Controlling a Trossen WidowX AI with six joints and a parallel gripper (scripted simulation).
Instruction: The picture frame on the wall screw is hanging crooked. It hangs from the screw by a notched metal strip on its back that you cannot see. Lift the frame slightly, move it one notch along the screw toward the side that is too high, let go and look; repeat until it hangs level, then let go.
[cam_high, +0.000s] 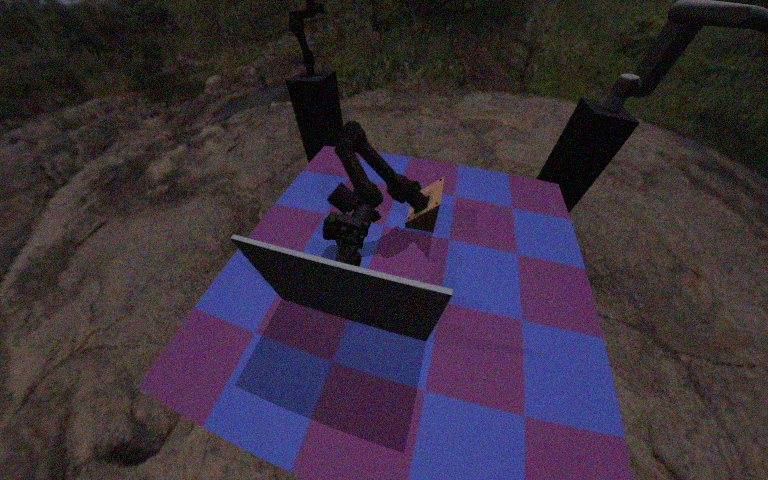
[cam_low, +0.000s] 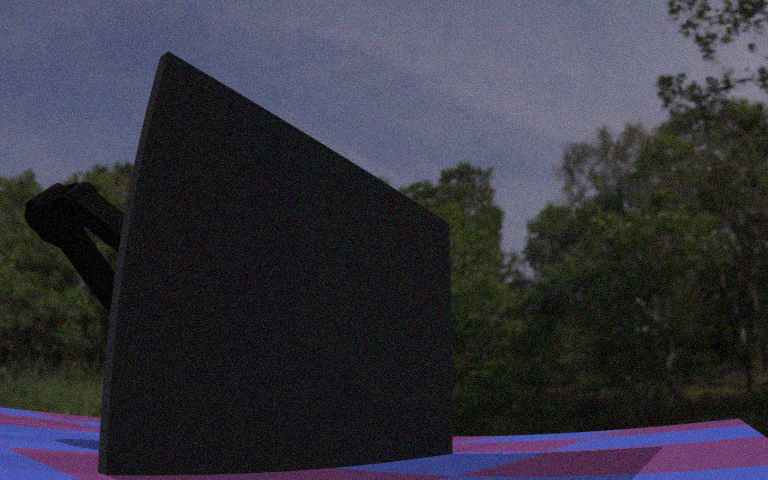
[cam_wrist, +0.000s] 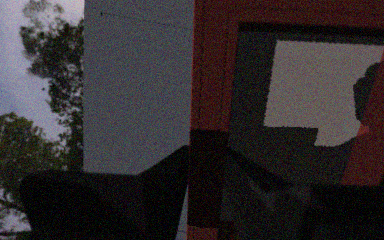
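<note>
Right now the picture frame is 10 mm ahead of my gripper tip, 10 mm to the right of it and 50 mm below it. The rest, counted from my gripper tip: grey wall panel 20 mm ahead, 10 mm to the left, 70 mm below.
</note>
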